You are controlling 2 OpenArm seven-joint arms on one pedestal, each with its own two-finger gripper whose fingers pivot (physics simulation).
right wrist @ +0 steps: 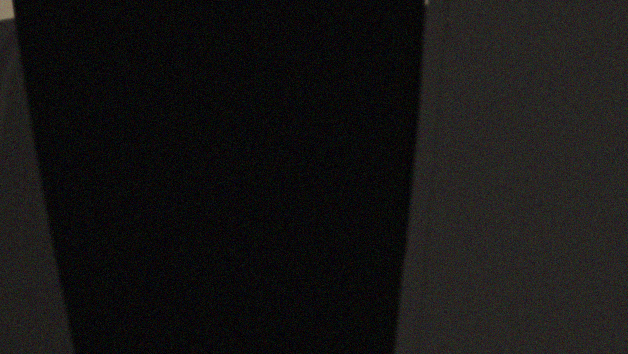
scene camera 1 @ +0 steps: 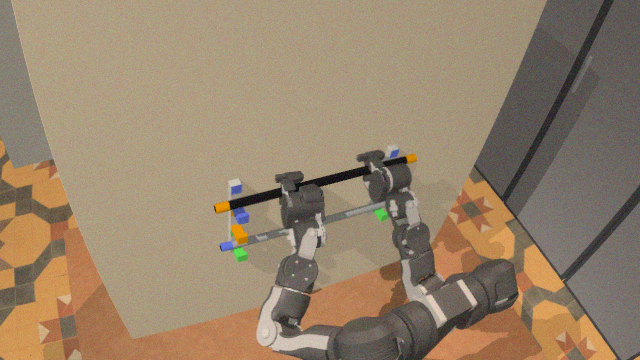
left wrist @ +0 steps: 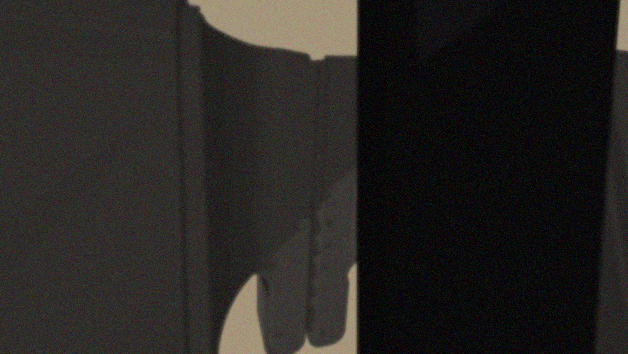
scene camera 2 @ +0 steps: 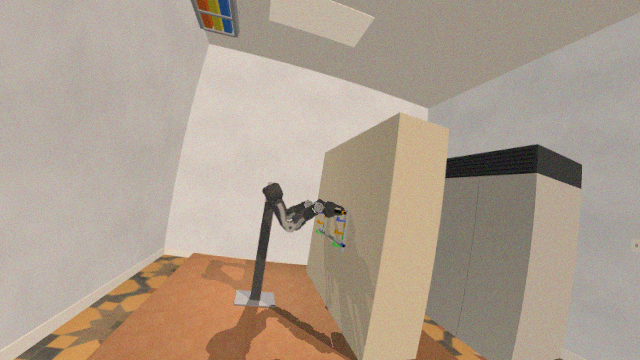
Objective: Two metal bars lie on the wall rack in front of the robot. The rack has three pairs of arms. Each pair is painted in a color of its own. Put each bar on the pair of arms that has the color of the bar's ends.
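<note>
The black bar (scene camera 1: pixel 332 179) (left wrist: pixel 475 200) (right wrist: pixel 225 175) has orange ends and is raised just clear above the rack's upper, blue arms (scene camera 1: pixel 241 216); it slopes in scene camera 1. My left gripper (scene camera 1: pixel 292 180) is shut around it left of its middle. Its fingertips meet beside the bar in the left wrist view. My right gripper (scene camera 1: pixel 371 157) is shut around it nearer the right end; its tips are hidden in the right wrist view. The grey bar (scene camera 1: pixel 350 213) with a blue end rests on the lowest, green arms (scene camera 1: pixel 240 254). An orange arm (scene camera 1: pixel 239 234) is between these levels.
The rack's white post (scene camera 1: pixel 234 183) stands at the left of the tan wall (scene camera 1: pixel 300 90) (scene camera 2: pixel 360 215). My forearms pass in front of the grey bar and hide parts of the rack. Dark cabinets (scene camera 1: pixel 590 165) stand at the right.
</note>
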